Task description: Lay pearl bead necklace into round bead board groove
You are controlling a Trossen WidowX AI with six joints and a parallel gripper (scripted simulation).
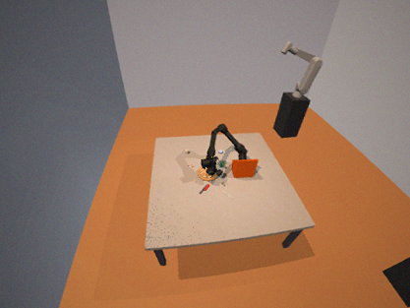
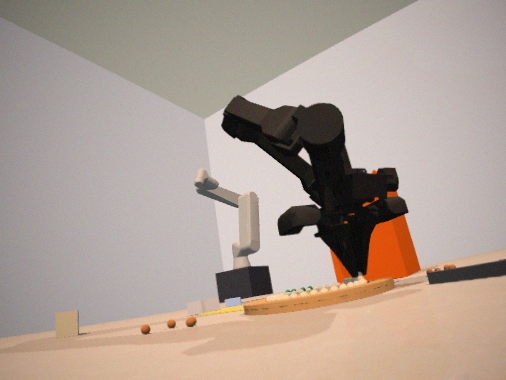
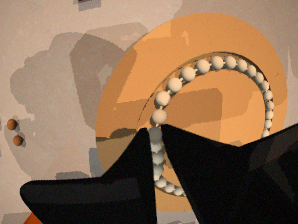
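Now: the round wooden bead board 2 cm ahead of my gripper tip, 6 cm to the right of it and 1 cm below it. Round my gripper tip: tan cube 19 cm ahead, 38 cm to the right; yellow flat piece 3 cm behind, 22 cm to the right, 2 cm below; red-handled tool 8 cm ahead, 12 cm to the left, 2 cm below.
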